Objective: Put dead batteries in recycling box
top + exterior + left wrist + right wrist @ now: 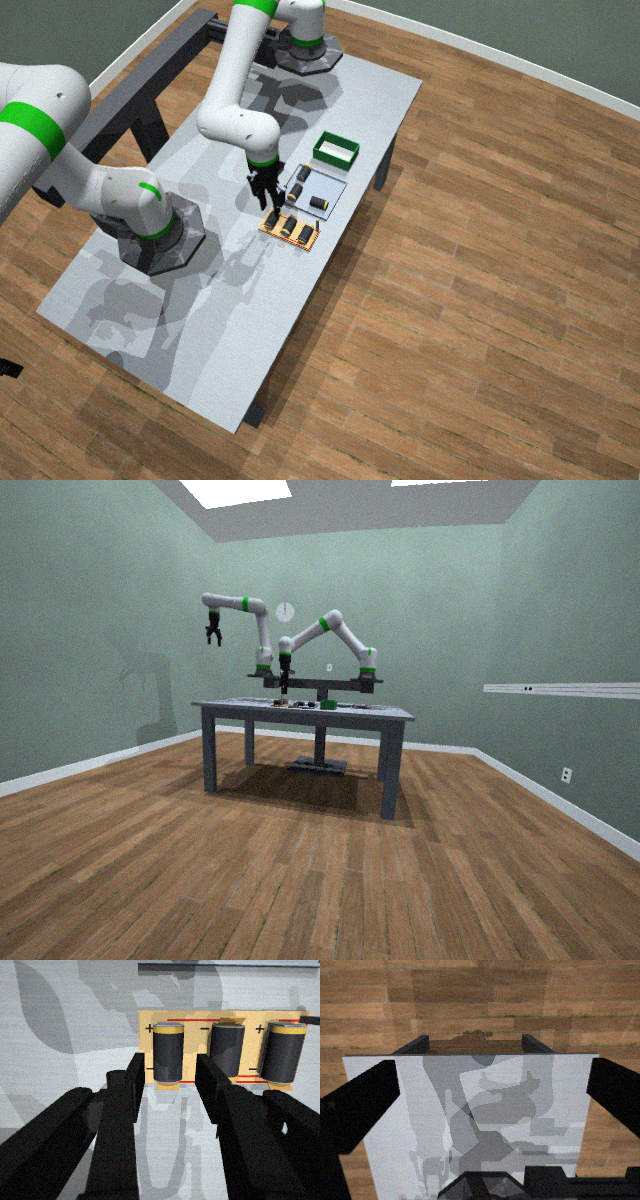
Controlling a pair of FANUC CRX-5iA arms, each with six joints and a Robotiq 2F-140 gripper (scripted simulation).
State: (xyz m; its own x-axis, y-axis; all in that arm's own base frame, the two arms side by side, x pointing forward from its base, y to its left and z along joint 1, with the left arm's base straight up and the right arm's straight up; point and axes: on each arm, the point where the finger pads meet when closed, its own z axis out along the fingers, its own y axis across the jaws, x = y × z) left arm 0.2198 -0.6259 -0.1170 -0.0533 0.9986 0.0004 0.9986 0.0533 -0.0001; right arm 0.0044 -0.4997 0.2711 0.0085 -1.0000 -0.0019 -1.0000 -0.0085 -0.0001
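Note:
The tray is 60 mm ahead of my left hand, 180 mm to the left of it and 110 mm below it. Also, from my left hand: green recycling box (60 mm ahead, 380 mm to the left, 100 mm below).

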